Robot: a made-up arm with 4 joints. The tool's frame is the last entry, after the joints.
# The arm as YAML. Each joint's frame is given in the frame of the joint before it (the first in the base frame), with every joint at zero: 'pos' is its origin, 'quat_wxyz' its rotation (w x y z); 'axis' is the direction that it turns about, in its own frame. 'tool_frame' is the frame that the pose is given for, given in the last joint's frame.
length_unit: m
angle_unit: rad
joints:
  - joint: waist
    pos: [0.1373, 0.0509, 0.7]
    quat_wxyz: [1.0, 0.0, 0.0, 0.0]
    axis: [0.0, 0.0, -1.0]
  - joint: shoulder
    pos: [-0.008, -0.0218, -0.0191]
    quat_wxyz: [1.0, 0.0, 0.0, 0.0]
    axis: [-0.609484, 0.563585, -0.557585]
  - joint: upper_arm
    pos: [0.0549, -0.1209, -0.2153]
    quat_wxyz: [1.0, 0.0, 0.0, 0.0]
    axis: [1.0, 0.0, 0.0]
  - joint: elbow
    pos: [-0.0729, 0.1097, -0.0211]
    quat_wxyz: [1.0, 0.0, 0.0, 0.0]
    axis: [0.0, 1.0, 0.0]
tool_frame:
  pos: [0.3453, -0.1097, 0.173]
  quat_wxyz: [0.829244, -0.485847, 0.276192, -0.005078]
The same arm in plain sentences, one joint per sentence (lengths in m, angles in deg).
The arm has four revolute joints in a row. What follows holds with every joint at zero, and every direction is one of the base frame's.
The first joint lies 0.1373 m along +x and 0.0509 m along +y and 0.7000 m along +z from the base frame's origin and rotates about -z.
The second joint lies 0.0080 m along -x and 0.0218 m along -y and 0.0191 m along -z from the first joint and rotates about the direction (-0.609484, 0.563585, -0.557585).
The third joint lies 0.0549 m along +x and 0.1209 m along -y and 0.2153 m along -z from the second joint and rotates about +x.
The fourth joint lies 0.0729 m along -x and 0.1097 m along +y and 0.0211 m along -z from the third joint and rotates about +y.
The tool frame, which is the frame that the pose is given for, lies 0.3453 m along +x and 0.1097 m along -y and 0.1730 m along +z from the fourth joint; its axes are the base frame's turned by roll -65.10, pitch 26.94 and yaw -18.09 deg (as in URDF: about the fixed x, then y, then z).

